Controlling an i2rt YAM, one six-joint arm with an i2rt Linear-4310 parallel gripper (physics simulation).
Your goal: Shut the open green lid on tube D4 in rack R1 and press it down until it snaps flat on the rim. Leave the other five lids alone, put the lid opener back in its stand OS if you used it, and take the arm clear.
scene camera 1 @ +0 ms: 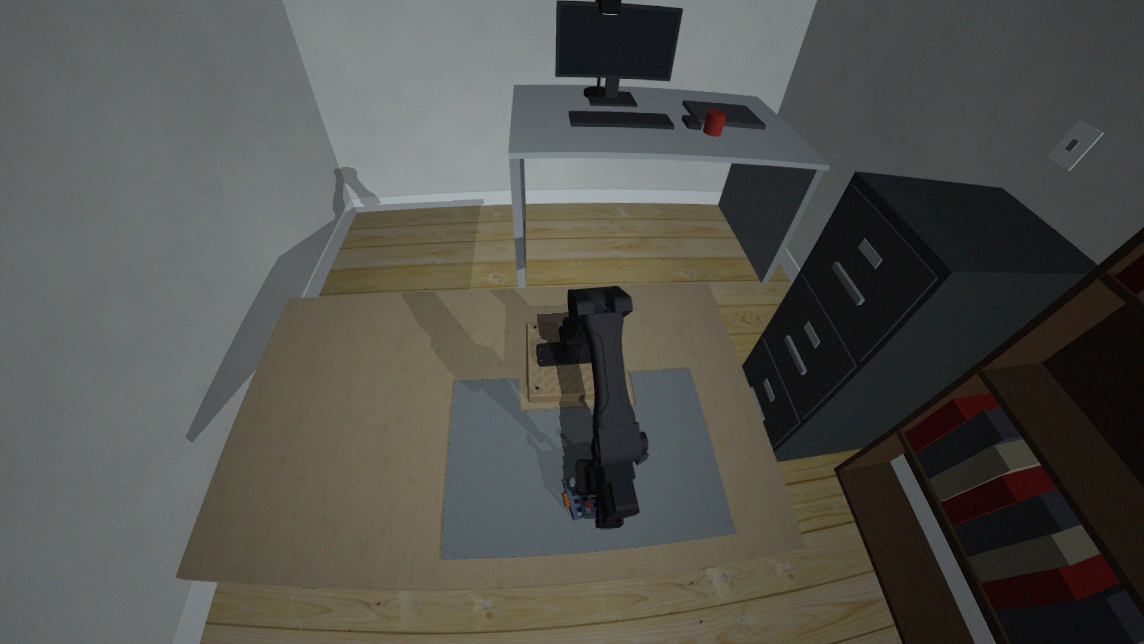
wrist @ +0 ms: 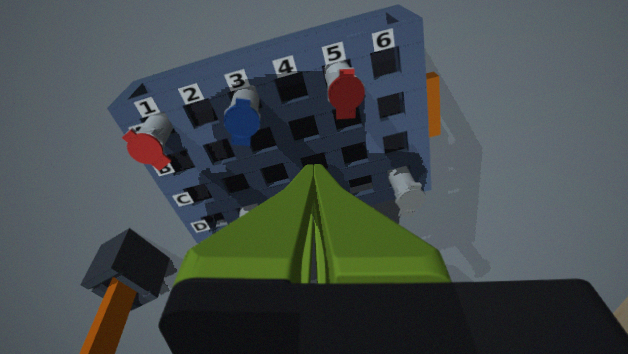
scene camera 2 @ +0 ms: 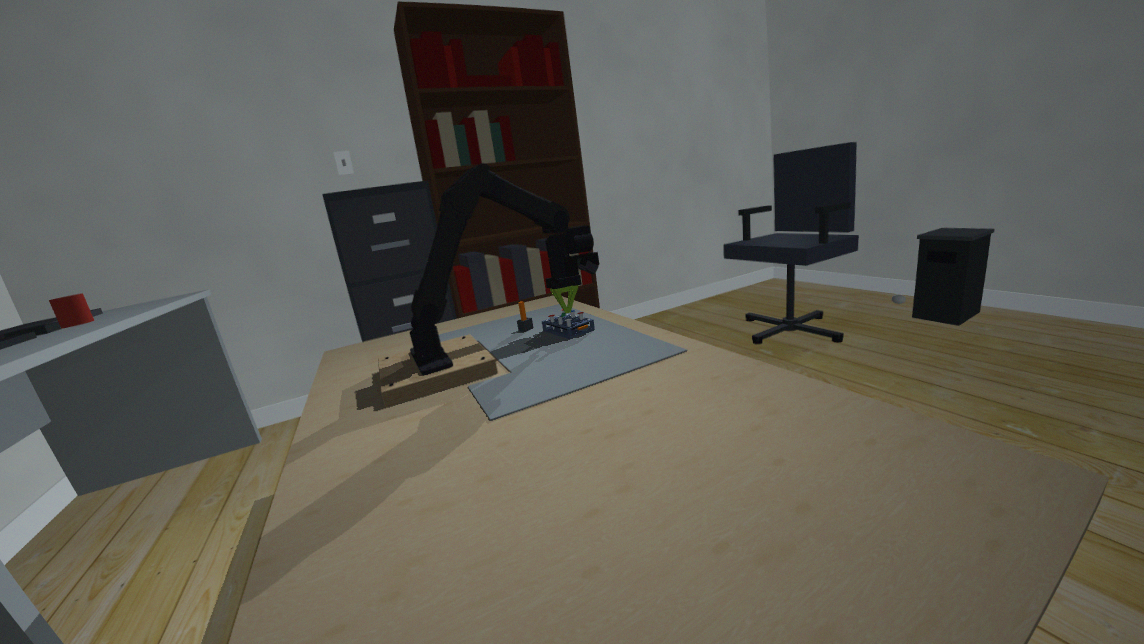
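Pixels of known places: gripper, fingertip midpoint: [wrist: 314, 178] [scene camera 2: 568, 312]; arm's base, origin of the base link: [scene camera 1: 574, 353] [scene camera 2: 430, 358].
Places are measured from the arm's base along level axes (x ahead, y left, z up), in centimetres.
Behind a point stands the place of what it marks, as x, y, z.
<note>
My gripper [wrist: 314, 178] {37.8, -0.6, 2.1} [scene camera 2: 567, 311] {37.8, -0.6, 2.1} has green fingers, shut with nothing between them. They are over the row D side of blue rack R1 [wrist: 415, 55] {41.4, -5.1, -0.2} [scene camera 2: 559, 329] {35.3, 1.1, -2.4}. Tube D4 and its green lid are hidden behind the fingers in the wrist view, so the lid's state and any contact cannot be seen. The red lid at A1 [wrist: 146, 148] {39.8, 5.5, 1.6}, blue lid at A3 [wrist: 242, 119] {40.5, 1.7, 1.6}, red lid at A5 [wrist: 346, 93] {41.0, -2.1, 1.6} and white lid at D6 [wrist: 411, 197] {35.7, -4.8, 1.6} look shut. The tube at D2 [wrist: 247, 211] {34.9, 2.8, 0.2} is mostly hidden. The orange-handled lid opener [wrist: 107, 320] {30.0, 11.6, 2.2} [scene camera 2: 521, 308] {29.1, 11.4, 3.5} stands in dark stand OS [wrist: 142, 260] {30.3, 10.7, -1.7} [scene camera 2: 524, 325] {28.7, 10.1, -1.3}.
An orange piece [wrist: 433, 105] {38.8, -6.4, -0.9} is on the rack's column 6 side. The rack and stand are on a grey mat [scene camera 1: 496, 512] {39.5, -22.1, -3.2} [scene camera 2: 624, 352] {38.5, -24.9, -3.2} on the wooden table [scene camera 1: 320, 448] {21.8, -66.7, -3.5} [scene camera 2: 680, 496] {16.1, -66.4, -3.5}. The arm's wooden base [scene camera 2: 448, 380] {1.2, -12.5, -1.8} is behind them.
</note>
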